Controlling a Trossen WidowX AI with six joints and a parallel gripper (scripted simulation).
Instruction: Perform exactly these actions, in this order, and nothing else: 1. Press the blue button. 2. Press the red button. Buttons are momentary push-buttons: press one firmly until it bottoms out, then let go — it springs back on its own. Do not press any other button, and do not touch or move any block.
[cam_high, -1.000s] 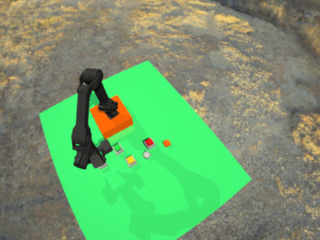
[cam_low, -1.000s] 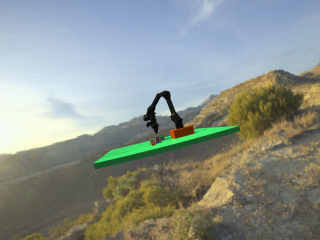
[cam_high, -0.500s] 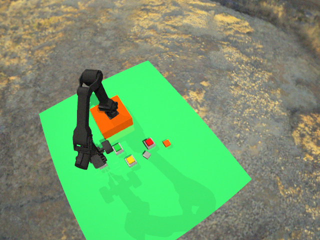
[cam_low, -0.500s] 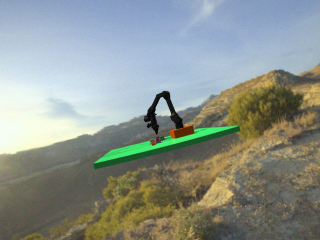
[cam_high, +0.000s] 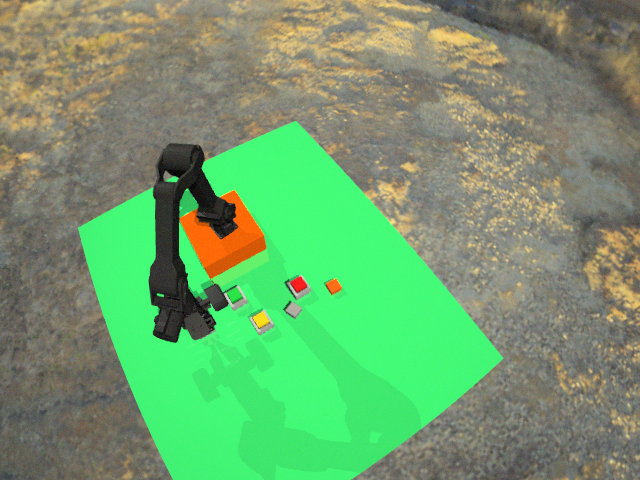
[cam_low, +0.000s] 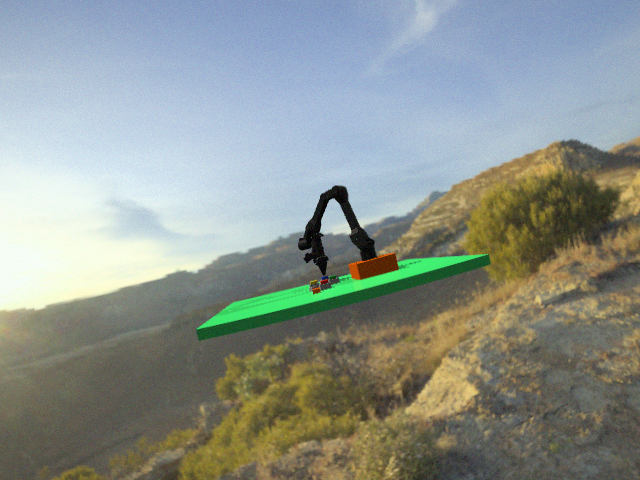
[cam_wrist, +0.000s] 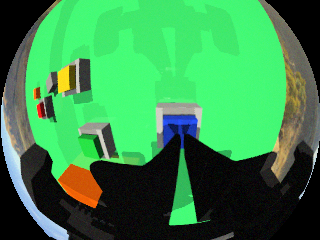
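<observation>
My gripper tip is now 10 mm above the blue button. Round my gripper tip: small grey block (120 mm ahead, 220 mm to the left, 30 mm below); then yellow button (90 mm ahead, 130 mm to the left, 10 mm below); then green button (10 mm behind, 120 mm to the left, 10 mm below).
</observation>
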